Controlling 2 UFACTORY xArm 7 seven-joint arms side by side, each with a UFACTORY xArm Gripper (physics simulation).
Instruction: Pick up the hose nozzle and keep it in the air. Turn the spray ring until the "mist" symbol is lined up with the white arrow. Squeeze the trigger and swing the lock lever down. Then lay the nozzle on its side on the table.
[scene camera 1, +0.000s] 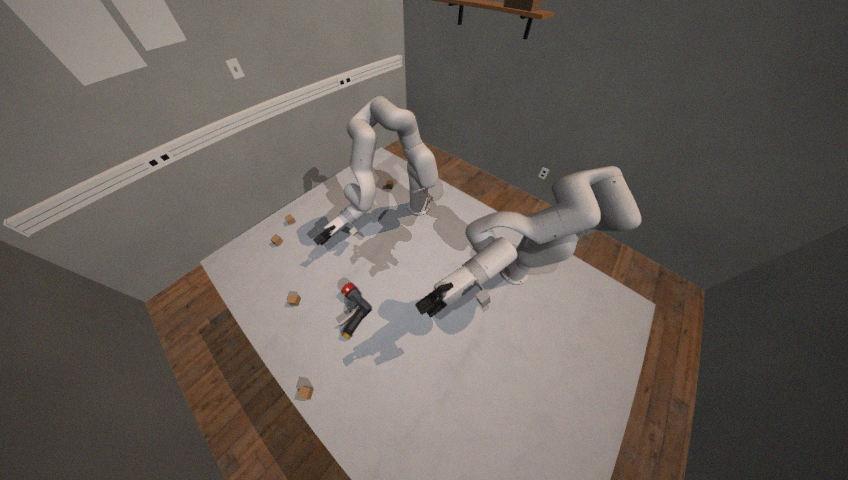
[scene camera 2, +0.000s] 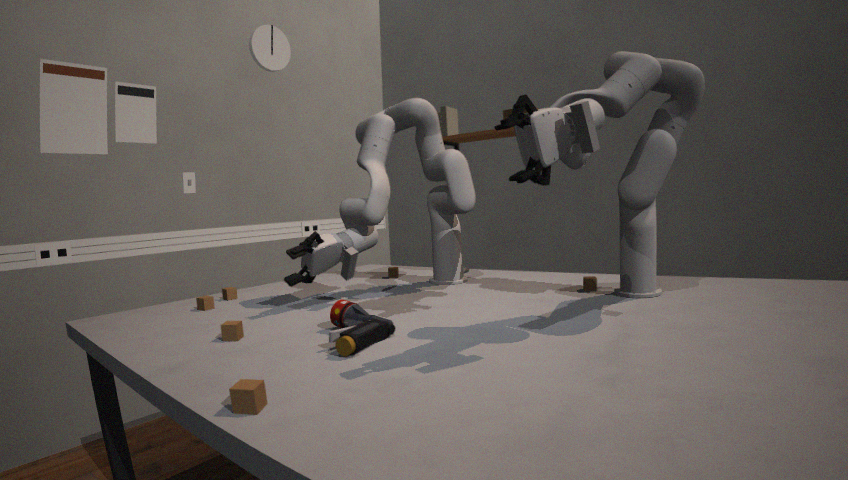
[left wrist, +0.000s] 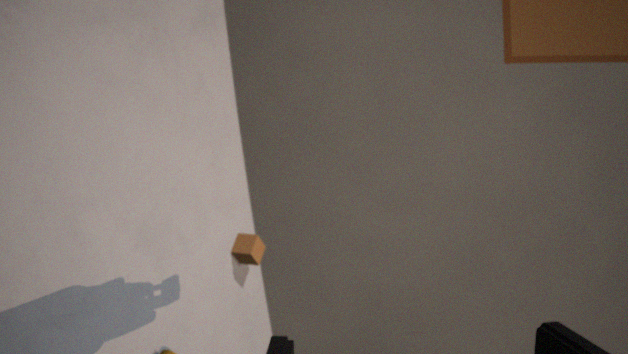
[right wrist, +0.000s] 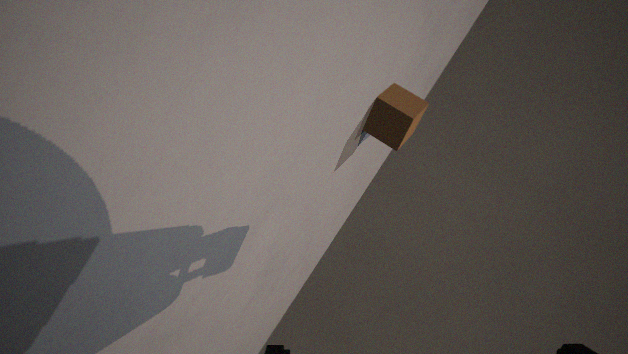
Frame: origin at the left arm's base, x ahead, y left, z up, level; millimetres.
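Seen in the pictures: left gripper, fingertip midpoint: (scene camera 1: 423, 311) (scene camera 2: 508, 153); right gripper, fingertip midpoint: (scene camera 1: 317, 242) (scene camera 2: 287, 269); left arm's base, link origin: (scene camera 1: 513, 272) (scene camera 2: 637, 293); right arm's base, link origin: (scene camera 1: 418, 207) (scene camera 2: 448, 281).
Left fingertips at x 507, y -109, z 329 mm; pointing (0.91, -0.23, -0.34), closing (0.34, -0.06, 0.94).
Offsets run from my left fingertips to a thing's top centre. "pt": to the spot under its first point. Level surfaces: height alone.
The hose nozzle {pt 129 mm ahead, 219 mm right, 297 mm down} (scene camera 1: 358, 320) (scene camera 2: 368, 337) lies on its side on the table, with a dark body and a yellow end cap {pt 197 mm ahead, 206 mm right, 295 mm down} (scene camera 1: 346, 335) (scene camera 2: 345, 345) (left wrist: 168, 352). Its red spray ring {79 mm ahead, 348 mm right, 267 mm down} (scene camera 1: 348, 289) (scene camera 2: 339, 313) is at the other end; the symbols and arrow are too small to read. A pale trigger part shows between ring and handle; the lock lever cannot be made out. My left gripper (scene camera 1: 433, 300) (scene camera 2: 507, 152) (left wrist: 417, 342) is open and empty, high to the right of the nozzle. My right gripper (scene camera 1: 321, 236) (scene camera 2: 289, 267) (right wrist: 427, 349) is open and empty, above the table beyond the nozzle.
Small wooden cubes stand about the table {329 mm down} (scene camera 1: 505, 386) (scene camera 2: 595, 386): one near the front edge {pt 415 mm ahead, 154 mm right, 295 mm down} (scene camera 1: 304, 392) (scene camera 2: 247, 396), one left of the nozzle {pt 270 mm ahead, 480 mm right, 295 mm down} (scene camera 1: 293, 299) (scene camera 2: 232, 330), and others farther back {pt 179 mm ahead, 825 mm right, 295 mm down} (scene camera 1: 276, 239) (scene camera 2: 205, 303). Walls stand behind the arms.
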